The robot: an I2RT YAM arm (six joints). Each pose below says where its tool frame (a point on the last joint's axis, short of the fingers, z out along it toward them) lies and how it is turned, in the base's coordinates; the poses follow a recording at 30 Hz.
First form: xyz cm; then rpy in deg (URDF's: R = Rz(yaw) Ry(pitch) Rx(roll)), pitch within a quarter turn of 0, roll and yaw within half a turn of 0.
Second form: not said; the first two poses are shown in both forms.
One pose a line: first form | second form
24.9, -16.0, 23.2, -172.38, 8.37, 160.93 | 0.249, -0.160, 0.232, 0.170, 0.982, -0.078, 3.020
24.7, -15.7, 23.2, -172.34, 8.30, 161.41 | 0.247, -0.157, 0.232, 0.166, 0.983, -0.078, 3.021
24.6, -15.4, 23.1, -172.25, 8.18, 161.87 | 0.246, -0.154, 0.231, 0.162, 0.984, -0.078, 3.022
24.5, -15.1, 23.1, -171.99, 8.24, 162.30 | 0.245, -0.151, 0.231, 0.158, 0.984, -0.080, 3.021
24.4, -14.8, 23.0, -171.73, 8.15, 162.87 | 0.244, -0.148, 0.230, 0.154, 0.985, -0.082, 3.023
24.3, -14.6, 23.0, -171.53, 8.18, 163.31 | 0.243, -0.146, 0.230, 0.150, 0.985, -0.083, 3.022
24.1, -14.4, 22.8, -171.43, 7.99, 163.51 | 0.241, -0.144, 0.228, 0.148, 0.985, -0.084, 3.025
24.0, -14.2, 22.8, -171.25, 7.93, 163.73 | 0.240, -0.142, 0.228, 0.146, 0.986, -0.085, 3.027
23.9, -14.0, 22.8, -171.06, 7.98, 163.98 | 0.239, -0.140, 0.228, 0.144, 0.986, -0.087, 3.026
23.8, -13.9, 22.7, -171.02, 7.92, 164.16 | 0.238, -0.139, 0.227, 0.143, 0.986, -0.087, 3.027
